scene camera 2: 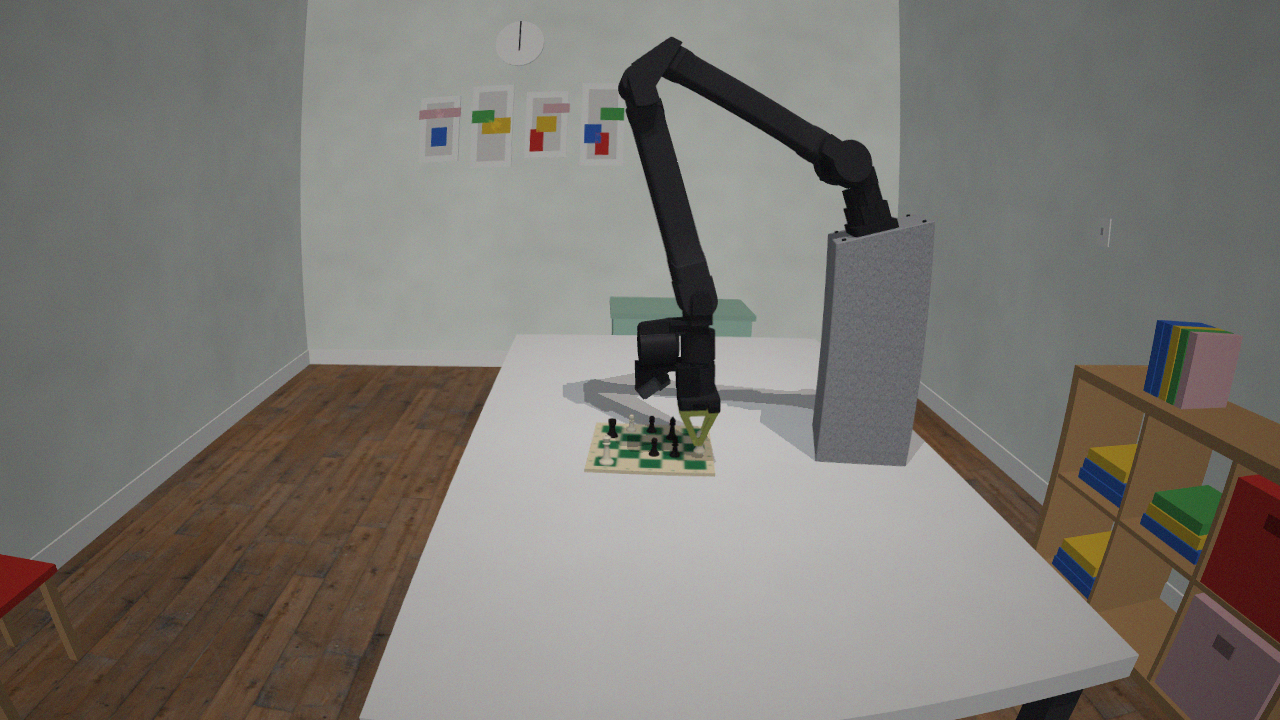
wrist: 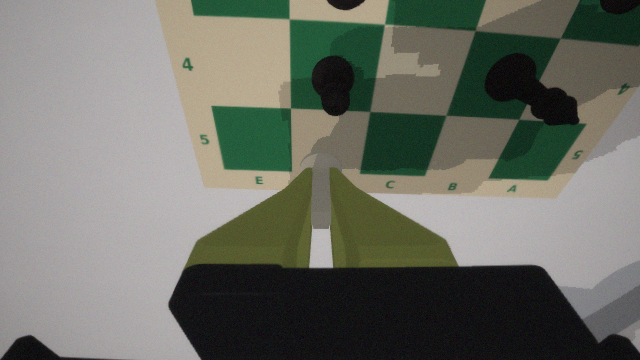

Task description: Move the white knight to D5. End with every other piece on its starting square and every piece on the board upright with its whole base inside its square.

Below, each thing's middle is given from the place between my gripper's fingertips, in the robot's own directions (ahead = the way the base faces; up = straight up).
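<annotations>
The chessboard (scene camera 2: 630,451) is 3 cm below my hand, and it's 3 cm to the right of the hand and 8 cm ahead of it.
</annotations>
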